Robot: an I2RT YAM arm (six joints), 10 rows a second.
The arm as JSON. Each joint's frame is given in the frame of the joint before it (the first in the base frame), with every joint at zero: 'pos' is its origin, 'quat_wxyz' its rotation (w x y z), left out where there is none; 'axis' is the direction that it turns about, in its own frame. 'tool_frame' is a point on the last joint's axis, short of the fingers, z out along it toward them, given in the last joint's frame.
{
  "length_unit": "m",
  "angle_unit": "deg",
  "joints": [
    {
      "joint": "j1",
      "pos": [
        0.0,
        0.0,
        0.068
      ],
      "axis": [
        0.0,
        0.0,
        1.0
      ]
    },
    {
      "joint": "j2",
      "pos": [
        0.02,
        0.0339,
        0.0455
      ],
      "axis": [
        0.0,
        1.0,
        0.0
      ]
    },
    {
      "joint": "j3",
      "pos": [
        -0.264,
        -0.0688,
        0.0
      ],
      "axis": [
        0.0,
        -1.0,
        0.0
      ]
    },
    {
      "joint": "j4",
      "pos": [
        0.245,
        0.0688,
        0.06
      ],
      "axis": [
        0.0,
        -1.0,
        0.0
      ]
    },
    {
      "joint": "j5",
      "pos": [
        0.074,
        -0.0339,
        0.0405
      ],
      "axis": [
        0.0,
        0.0,
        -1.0
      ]
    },
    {
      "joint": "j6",
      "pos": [
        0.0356,
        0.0,
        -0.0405
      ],
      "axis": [
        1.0,
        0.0,
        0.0
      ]
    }
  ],
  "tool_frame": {
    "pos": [
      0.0,
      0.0,
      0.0
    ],
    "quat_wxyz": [
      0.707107,
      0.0,
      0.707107,
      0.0
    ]
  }
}
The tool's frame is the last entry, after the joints.
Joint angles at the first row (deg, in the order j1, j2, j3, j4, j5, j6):
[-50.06, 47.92, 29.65, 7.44, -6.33, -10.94]
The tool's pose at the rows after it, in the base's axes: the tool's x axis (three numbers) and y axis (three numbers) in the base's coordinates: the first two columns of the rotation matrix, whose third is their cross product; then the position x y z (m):
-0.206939 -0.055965 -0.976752 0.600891 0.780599 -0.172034 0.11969 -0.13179 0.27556
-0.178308 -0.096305 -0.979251 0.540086 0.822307 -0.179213 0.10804 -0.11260 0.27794
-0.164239 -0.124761 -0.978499 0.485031 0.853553 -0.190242 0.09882 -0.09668 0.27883
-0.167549 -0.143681 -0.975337 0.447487 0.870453 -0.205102 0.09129 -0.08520 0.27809
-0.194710 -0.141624 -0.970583 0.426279 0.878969 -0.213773 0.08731 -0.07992 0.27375
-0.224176 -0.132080 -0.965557 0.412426 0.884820 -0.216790 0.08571 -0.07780 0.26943
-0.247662 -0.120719 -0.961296 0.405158 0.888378 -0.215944 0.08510 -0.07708 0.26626
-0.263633 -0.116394 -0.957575 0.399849 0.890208 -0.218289 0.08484 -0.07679 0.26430
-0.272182 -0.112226 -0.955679 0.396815 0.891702 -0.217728 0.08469 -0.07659 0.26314
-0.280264 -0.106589 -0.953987 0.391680 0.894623 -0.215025 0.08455 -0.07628 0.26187
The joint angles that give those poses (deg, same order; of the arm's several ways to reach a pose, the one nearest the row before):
[-49.93, 39.99, 27.73, 4.77, -10.96, -11.42]
[-49.63, 32.69, 26.33, 0.73, -15.27, -11.86]
[-49.06, 26.79, 25.71, -3.75, -18.50, -12.54]
[-48.75, 22.41, 25.54, -8.12, -20.49, -13.63]
[-48.76, 20.34, 25.37, -11.86, -21.35, -14.92]
[-48.75, 19.62, 25.28, -14.57, -21.67, -15.97]
[-48.75, 19.49, 25.28, -16.40, -21.69, -16.62]
[-48.75, 19.48, 25.28, -17.48, -21.69, -17.21]
[-48.75, 19.49, 25.28, -18.11, -21.71, -17.45]
[-48.75, 19.48, 25.28, -18.81, -21.89, -17.63]

